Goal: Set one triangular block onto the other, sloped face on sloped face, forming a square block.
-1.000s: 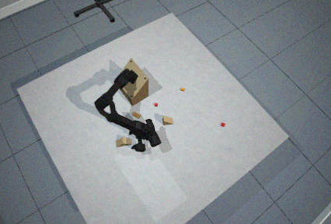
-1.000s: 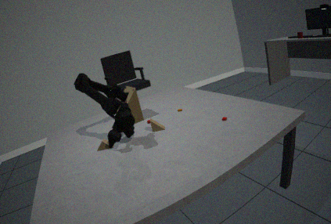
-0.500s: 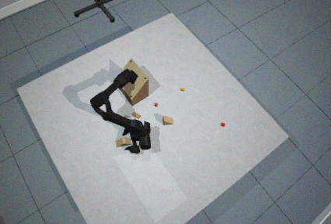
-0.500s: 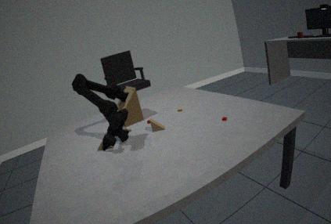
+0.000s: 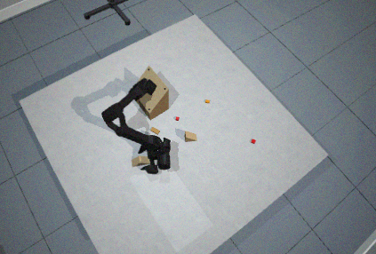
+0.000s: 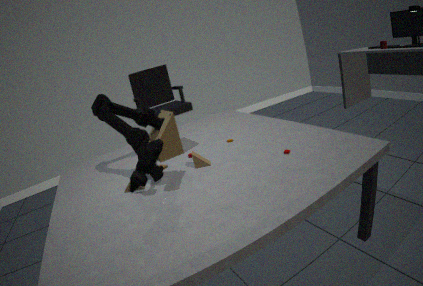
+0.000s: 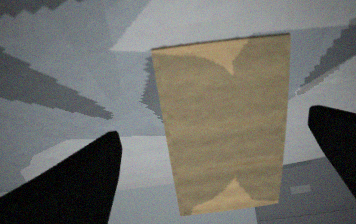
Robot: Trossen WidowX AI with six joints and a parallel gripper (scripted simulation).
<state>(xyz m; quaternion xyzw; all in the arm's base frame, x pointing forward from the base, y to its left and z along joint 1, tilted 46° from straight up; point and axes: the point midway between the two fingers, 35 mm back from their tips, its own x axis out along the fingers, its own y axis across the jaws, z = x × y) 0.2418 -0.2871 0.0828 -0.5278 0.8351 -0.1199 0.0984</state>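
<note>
Now: gripper tip 1 cm below the triangular wooden block. Round my gripper tip: orange bit 3 cm behind, 53 cm to the left, 1 cm below; tan piece 9 cm behind, 18 cm to the left, 1 cm below.
</note>
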